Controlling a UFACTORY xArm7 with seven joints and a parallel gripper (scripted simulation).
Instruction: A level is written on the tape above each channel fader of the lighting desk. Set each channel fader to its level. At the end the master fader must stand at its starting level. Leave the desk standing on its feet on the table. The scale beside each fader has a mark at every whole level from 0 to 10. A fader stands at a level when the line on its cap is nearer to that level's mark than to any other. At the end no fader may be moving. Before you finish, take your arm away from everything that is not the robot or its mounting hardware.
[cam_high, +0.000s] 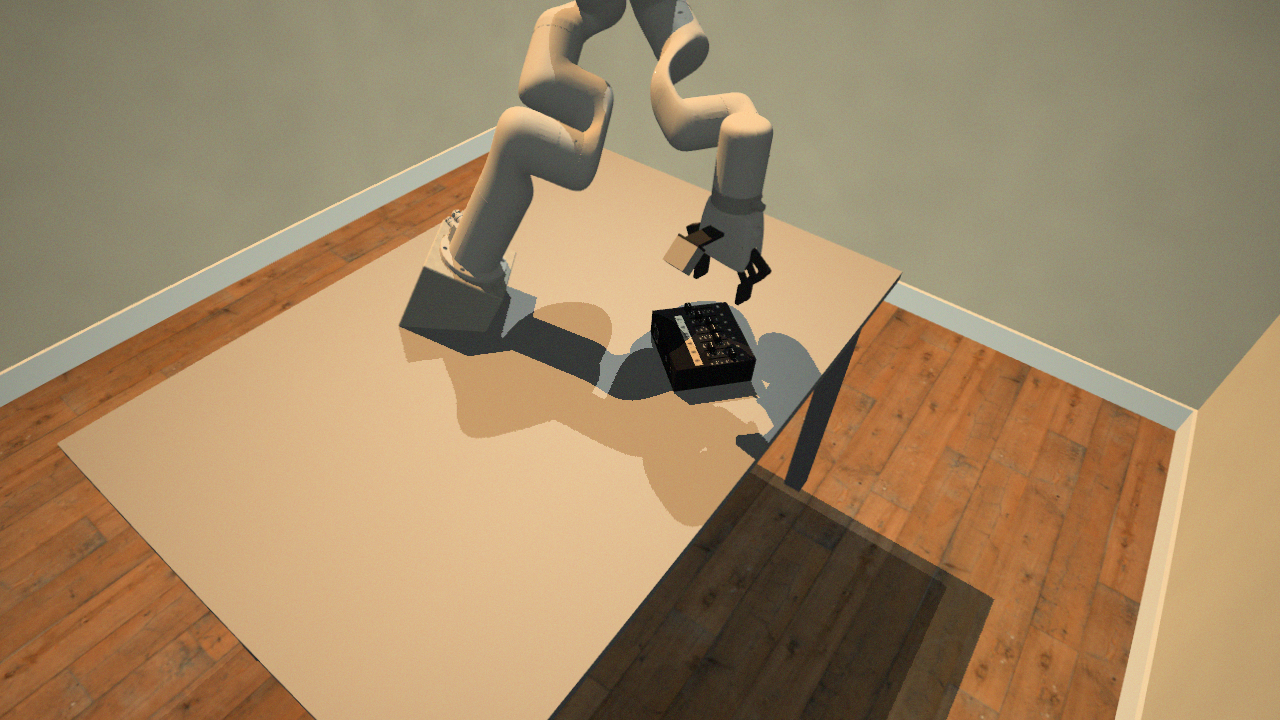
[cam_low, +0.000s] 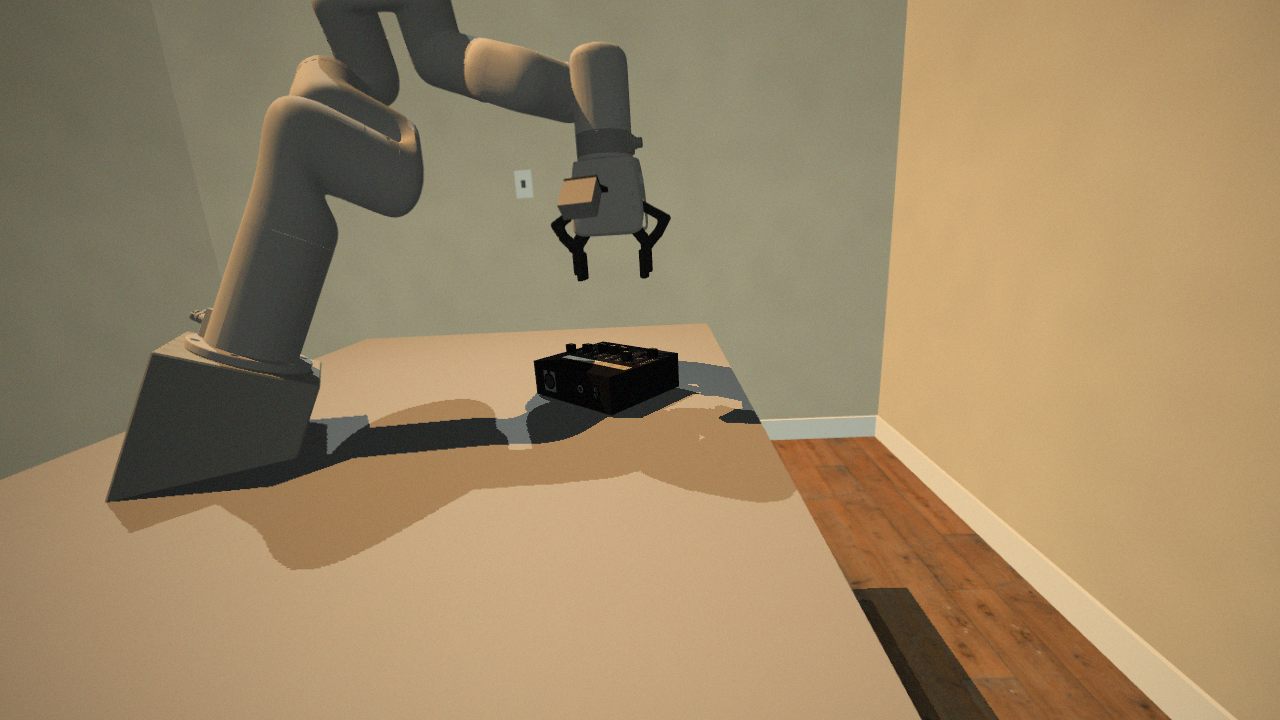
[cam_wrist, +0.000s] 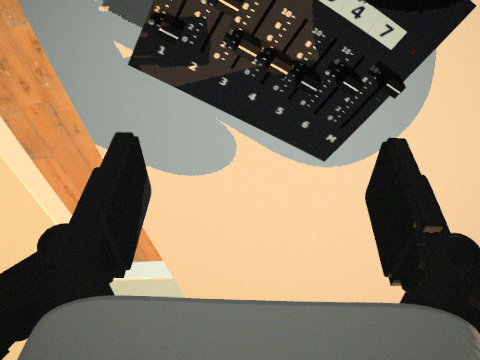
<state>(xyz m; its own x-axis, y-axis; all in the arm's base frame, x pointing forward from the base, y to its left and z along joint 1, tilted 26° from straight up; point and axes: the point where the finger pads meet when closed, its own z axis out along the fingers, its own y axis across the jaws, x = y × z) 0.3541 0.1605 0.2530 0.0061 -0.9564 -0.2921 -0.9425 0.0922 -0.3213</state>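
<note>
Right now the channel 1 fader cap is 5 cm ahead of my hand, 1 cm to the right of it and 11 cm below it. The rest, counted from my hand: channel 2 fader cap (2 cm ahead, 2 cm to the right, 11 cm below); channel 4 fader cap (1 cm behind, 1 cm to the left, 11 cm below); channel 3 fader cap (1 cm ahead, 11 cm below).
</note>
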